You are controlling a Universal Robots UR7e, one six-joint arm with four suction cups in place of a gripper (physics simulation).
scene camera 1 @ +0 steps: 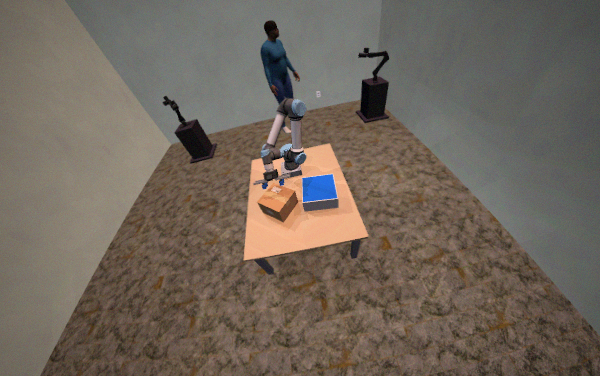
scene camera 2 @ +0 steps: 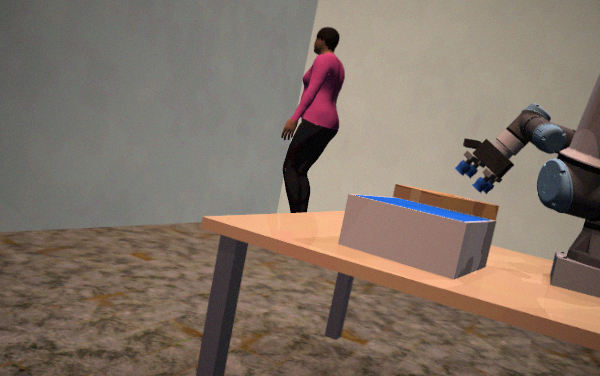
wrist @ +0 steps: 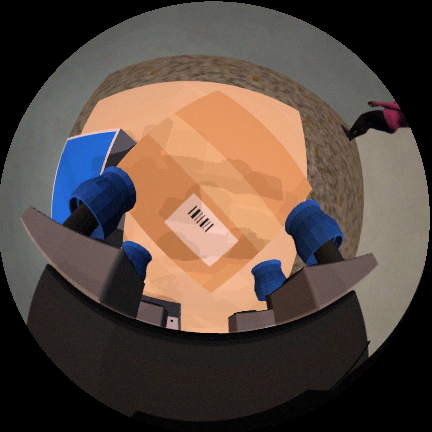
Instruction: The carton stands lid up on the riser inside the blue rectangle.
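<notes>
The brown carton (scene camera 1: 278, 204) (scene camera 2: 445, 201) (wrist: 220, 165) stands on the table beside the riser, its taped face with a white barcode label upward. The riser (scene camera 1: 321, 204) (scene camera 2: 402, 231) (wrist: 121, 146) is a grey box; its top bears the blue rectangle (scene camera 1: 319, 188) (scene camera 2: 425, 206) (wrist: 80, 162) with a pale edge. The carton is turned at an angle to the riser. In scene camera 2 the riser hides most of the carton. My gripper (scene camera 1: 273, 184) (scene camera 2: 473, 176) (wrist: 206, 240) is open, its four blue cups tilted and apart from the carton, above its label side.
The wooden table (scene camera 1: 310, 235) (scene camera 2: 285, 225) carries both boxes and my arm's base. A person in teal (scene camera 1: 275, 60) stands behind the table. A person in pink (scene camera 2: 324, 92) (wrist: 396, 117) stands beyond it. Two dark pedestals (scene camera 1: 194, 140) (scene camera 1: 374, 99) with small arms stand near the walls.
</notes>
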